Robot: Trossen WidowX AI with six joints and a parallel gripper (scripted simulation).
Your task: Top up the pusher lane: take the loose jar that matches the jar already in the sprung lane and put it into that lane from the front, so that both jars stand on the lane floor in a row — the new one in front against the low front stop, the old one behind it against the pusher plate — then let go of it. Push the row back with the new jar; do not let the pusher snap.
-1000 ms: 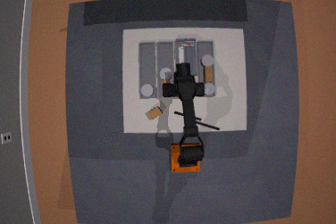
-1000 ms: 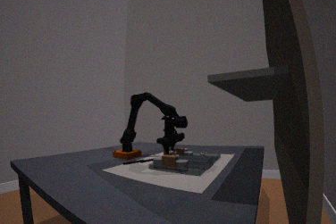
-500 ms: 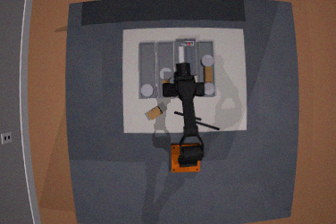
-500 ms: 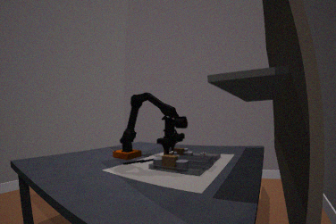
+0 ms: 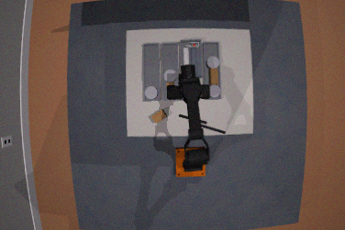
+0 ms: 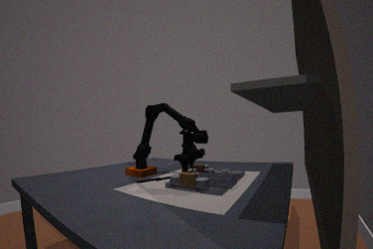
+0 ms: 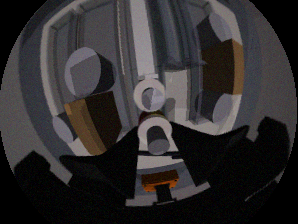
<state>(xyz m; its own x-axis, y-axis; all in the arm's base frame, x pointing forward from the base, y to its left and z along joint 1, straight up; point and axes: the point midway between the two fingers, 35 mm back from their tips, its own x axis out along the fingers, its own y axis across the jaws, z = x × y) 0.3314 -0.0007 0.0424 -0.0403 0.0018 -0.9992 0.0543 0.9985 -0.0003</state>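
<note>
Now: gripper tip 140 mm short of the sprung lane, 30 mm to the left of it and 30 mm above it. The rest, counted from my gripper tip: shelf 500 mm ahead, 320 mm above, 50 mm to the right; then white pusher part 150 mm ahead, 40 mm to the right; then small red mark 220 mm ahead, 50 mm to the right, 20 mm above.
</note>
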